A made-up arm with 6 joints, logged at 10 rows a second.
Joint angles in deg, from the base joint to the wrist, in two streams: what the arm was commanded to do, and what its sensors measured. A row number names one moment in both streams.
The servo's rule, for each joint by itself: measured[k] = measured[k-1] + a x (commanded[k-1-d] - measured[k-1]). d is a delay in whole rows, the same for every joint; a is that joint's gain. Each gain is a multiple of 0.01, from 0.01 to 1. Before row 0 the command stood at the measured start. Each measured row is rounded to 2 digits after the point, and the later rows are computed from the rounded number. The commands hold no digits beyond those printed.
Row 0, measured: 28.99, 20.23, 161.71, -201.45, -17.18, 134.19
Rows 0 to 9, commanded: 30.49, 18.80, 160.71, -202.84, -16.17, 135.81; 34.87, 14.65, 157.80, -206.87, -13.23, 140.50; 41.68, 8.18, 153.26, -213.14, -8.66, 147.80; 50.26, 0.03, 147.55, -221.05, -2.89, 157.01; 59.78, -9.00, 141.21, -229.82, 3.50, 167.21; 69.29, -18.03, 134.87, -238.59, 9.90, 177.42; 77.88, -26.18, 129.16, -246.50, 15.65, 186.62; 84.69, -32.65, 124.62, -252.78, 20.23, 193.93; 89.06, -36.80, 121.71, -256.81, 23.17, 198.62; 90.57, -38.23, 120.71, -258.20, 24.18, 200.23
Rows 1 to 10, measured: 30.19, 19.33, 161.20, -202.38, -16.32, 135.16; 33.93, 16.38, 159.47, -205.39, -13.69, 138.36; 40.13, 11.21, 156.30, -210.58, -9.41, 144.02; 48.23, 4.17, 151.84, -217.59, -3.87, 151.81; 57.47, -4.13, 146.42, -225.78, 2.39, 161.05; 66.93, -12.89, 140.53, -234.36, 8.77, 170.87; 75.69, -21.26, 134.73, -242.49, 14.62, 180.32; 82.89, -28.44, 129.57, -249.38, 19.39, 188.49; 87.83, -33.71, 125.56, -254.36, 22.60, 194.57; 90.02, -36.56, 123.09, -256.93, 23.94, 197.97
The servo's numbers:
d 0
a 0.80 0.63 0.51 0.67 0.85 0.60

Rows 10 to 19, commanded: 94.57, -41.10, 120.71, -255.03, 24.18, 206.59; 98.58, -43.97, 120.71, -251.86, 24.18, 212.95; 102.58, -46.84, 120.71, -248.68, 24.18, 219.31; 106.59, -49.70, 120.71, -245.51, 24.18, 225.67; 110.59, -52.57, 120.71, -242.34, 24.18, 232.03; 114.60, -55.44, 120.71, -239.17, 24.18, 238.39; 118.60, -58.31, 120.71, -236.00, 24.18, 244.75; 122.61, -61.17, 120.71, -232.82, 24.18, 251.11; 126.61, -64.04, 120.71, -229.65, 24.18, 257.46; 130.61, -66.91, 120.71, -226.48, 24.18, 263.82
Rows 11 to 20, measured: 93.66, -39.42, 121.88, -255.66, 24.14, 203.14; 97.60, -42.29, 121.28, -253.11, 24.17, 209.03; 101.58, -45.16, 120.99, -250.14, 24.18, 215.20; 105.59, -48.02, 120.85, -247.04, 24.18, 221.48; 109.59, -50.89, 120.78, -243.89, 24.18, 227.81; 113.60, -53.76, 120.74, -240.73, 24.18, 234.16; 117.60, -56.63, 120.72, -237.56, 24.18, 240.51; 121.61, -59.49, 120.71, -234.38, 24.18, 246.87; 125.61, -62.36, 120.71, -231.21, 24.18, 253.22; 129.61, -65.23, 120.71, -228.04, 24.18, 259.58
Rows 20 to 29, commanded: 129.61, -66.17, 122.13, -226.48, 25.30, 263.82; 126.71, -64.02, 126.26, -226.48, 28.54, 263.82; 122.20, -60.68, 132.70, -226.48, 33.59, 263.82; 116.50, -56.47, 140.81, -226.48, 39.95, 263.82; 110.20, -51.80, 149.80, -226.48, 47.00, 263.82; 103.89, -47.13, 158.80, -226.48, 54.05, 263.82; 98.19, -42.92, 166.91, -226.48, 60.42, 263.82; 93.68, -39.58, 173.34, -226.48, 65.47, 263.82; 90.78, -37.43, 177.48, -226.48, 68.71, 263.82; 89.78, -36.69, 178.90, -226.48, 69.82, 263.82
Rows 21 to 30, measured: 129.61, -65.82, 121.43, -226.99, 25.13, 262.12; 127.29, -64.69, 123.89, -226.65, 28.03, 263.14; 123.22, -62.16, 128.38, -226.54, 32.76, 263.55; 117.84, -58.58, 134.72, -226.50, 38.87, 263.71; 111.73, -54.31, 142.41, -226.49, 45.78, 263.78; 105.46, -49.79, 150.77, -226.48, 52.81, 263.80; 99.64, -45.46, 159.00, -226.48, 59.28, 263.81; 94.87, -41.76, 166.31, -226.48, 64.54, 263.82; 91.60, -39.03, 172.01, -226.48, 68.08, 263.82; 90.14, -37.56, 175.52, -226.48, 69.56, 263.82
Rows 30 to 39, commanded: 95.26, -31.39, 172.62, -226.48, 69.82, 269.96; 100.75, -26.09, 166.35, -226.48, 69.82, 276.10; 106.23, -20.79, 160.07, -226.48, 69.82, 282.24; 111.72, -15.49, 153.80, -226.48, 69.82, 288.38; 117.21, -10.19, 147.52, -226.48, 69.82, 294.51; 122.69, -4.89, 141.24, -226.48, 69.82, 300.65; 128.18, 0.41, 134.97, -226.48, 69.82, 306.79; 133.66, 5.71, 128.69, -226.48, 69.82, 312.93; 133.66, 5.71, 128.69, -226.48, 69.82, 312.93; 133.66, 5.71, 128.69, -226.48, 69.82, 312.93
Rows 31 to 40, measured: 94.24, -33.67, 174.04, -226.48, 69.78, 267.50; 99.45, -28.89, 170.12, -226.48, 69.81, 272.66; 104.87, -23.79, 164.99, -226.48, 69.82, 278.41; 110.35, -18.56, 159.28, -226.48, 69.82, 284.39; 115.84, -13.29, 153.28, -226.48, 69.82, 290.46; 121.32, -8.00, 147.14, -226.48, 69.82, 296.57; 126.81, -2.70, 140.93, -226.48, 69.82, 302.70; 132.29, 2.60, 134.69, -226.48, 69.82, 308.84; 133.39, 4.56, 131.63, -226.48, 69.82, 311.29; 133.61, 5.28, 130.13, -226.48, 69.82, 312.27
